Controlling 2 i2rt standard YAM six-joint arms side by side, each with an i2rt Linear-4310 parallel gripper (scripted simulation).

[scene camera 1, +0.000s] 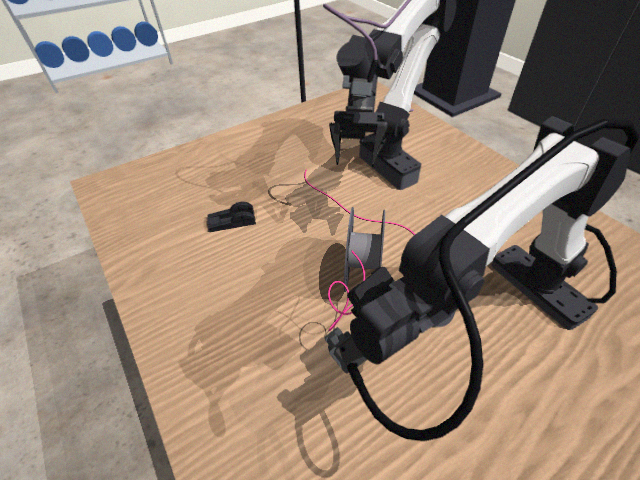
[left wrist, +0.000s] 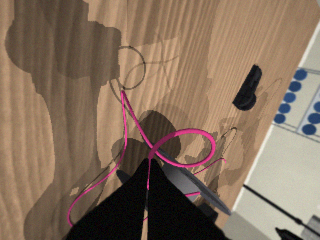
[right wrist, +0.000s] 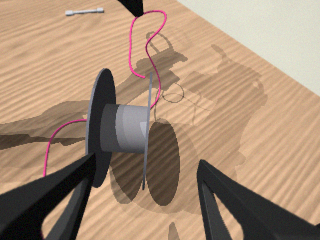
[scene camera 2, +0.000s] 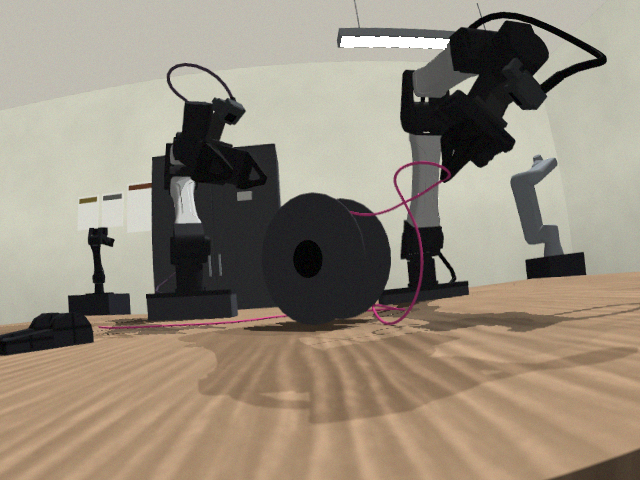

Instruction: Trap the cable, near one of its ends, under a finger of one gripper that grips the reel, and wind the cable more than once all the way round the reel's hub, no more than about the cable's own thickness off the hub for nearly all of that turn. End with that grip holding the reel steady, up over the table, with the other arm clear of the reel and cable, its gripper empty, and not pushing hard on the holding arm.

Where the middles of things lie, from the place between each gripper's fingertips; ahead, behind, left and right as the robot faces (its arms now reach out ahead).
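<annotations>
Right hand (scene camera 2: pixel 249 177): 140 mm above the dark grey reel (scene camera 2: pixel 313 257), 50 mm short of it and 110 mm to the right of it. Small black device (scene camera 1: pixel 240 214): 220 mm below my right hand, 230 mm to the right of it, 220 mm ahead of it.
From my left hand (scene camera 2: pixel 444 180), the small black device is 150 mm below, 50 mm ahead and 490 mm to the right; the dark grey reel is 80 mm below, 130 mm behind and 150 mm to the right.
</annotations>
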